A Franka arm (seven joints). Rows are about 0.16 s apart.
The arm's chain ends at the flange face. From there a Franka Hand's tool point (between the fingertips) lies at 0.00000 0.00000 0.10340 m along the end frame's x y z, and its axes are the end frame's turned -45 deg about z.
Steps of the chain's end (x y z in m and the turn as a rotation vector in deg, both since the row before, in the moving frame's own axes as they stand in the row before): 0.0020, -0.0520, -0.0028, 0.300, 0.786, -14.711; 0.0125, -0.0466, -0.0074, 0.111, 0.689, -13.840
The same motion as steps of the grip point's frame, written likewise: 0.0396, -0.0349, -0.0028, -0.344, 0.768, -14.711; 0.0429, -0.0235, -0.0074, -0.409, 0.566, -13.840
